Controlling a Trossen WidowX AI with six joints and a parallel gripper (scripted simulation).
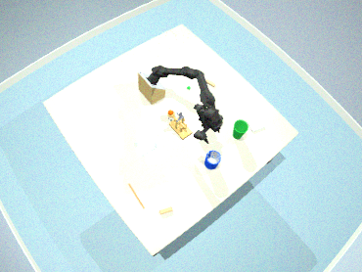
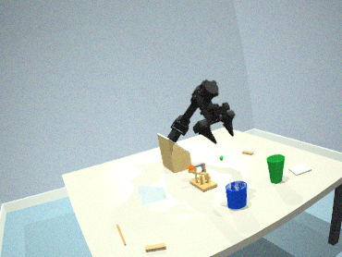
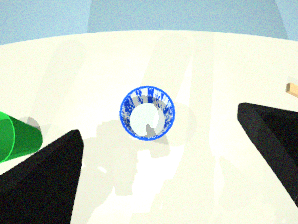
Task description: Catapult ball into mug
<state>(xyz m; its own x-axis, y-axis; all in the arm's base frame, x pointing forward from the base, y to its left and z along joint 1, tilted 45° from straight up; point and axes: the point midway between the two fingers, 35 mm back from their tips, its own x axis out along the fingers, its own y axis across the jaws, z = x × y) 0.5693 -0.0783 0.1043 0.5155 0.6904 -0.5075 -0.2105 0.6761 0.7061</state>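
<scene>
Right now my gripper tip is 370 mm past the orange ball, 230 mm above it and 10 mm to the left of it. Round my gripper tip: green mug (280 mm to the left, 260 mm below, 20 mm behind); blue mug (260 mm below, 40 mm ahead, 10 mm to the left); wooden catapult (300 mm behind, 240 mm below, 10 mm to the left).
</scene>
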